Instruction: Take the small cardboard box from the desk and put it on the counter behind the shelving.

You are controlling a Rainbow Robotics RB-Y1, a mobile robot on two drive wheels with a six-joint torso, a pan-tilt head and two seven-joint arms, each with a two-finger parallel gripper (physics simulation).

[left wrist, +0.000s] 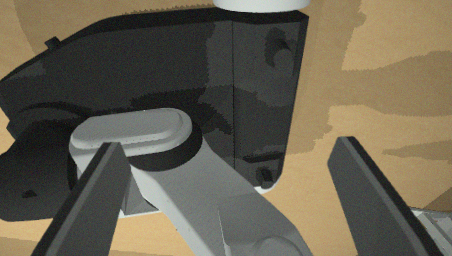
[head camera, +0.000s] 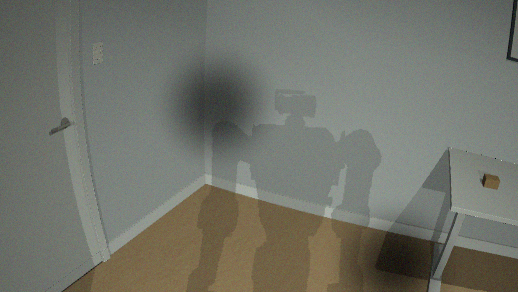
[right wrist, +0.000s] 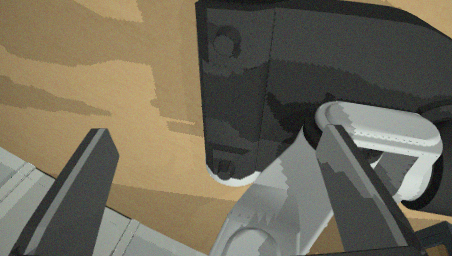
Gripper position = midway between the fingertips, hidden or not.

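Note:
Left gripper [left wrist: 229,152] visible. Right gripper [right wrist: 217,140] likewise.

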